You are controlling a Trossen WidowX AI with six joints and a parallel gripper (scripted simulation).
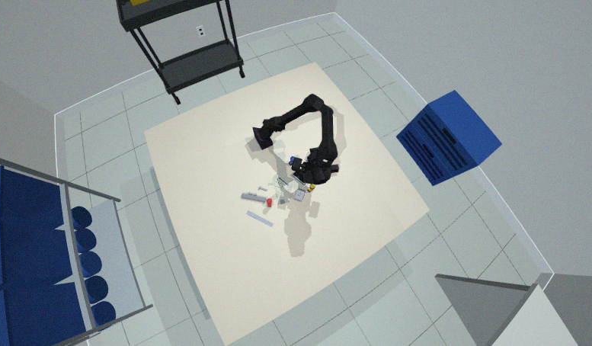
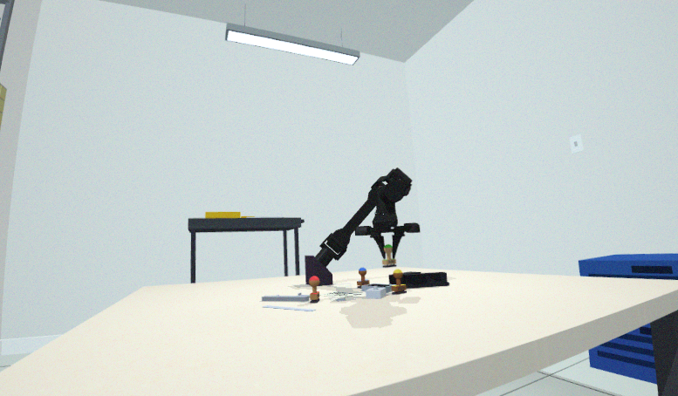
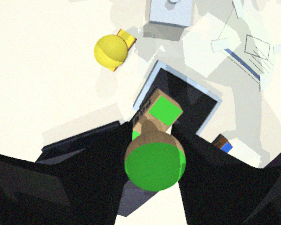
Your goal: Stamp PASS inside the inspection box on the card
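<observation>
The ink pad lies 3 cm behind my gripper tip, 2 cm to the right of it and 9 cm below it. From my gripper tip the other things lie so: blue-knobbed stamp 13 cm behind, 2 cm to the right, 7 cm below; then small grey block 6 cm ahead, 8 cm to the right, 8 cm below; then yellow-knobbed stamp 5 cm ahead, 1 cm to the right, 7 cm below.
</observation>
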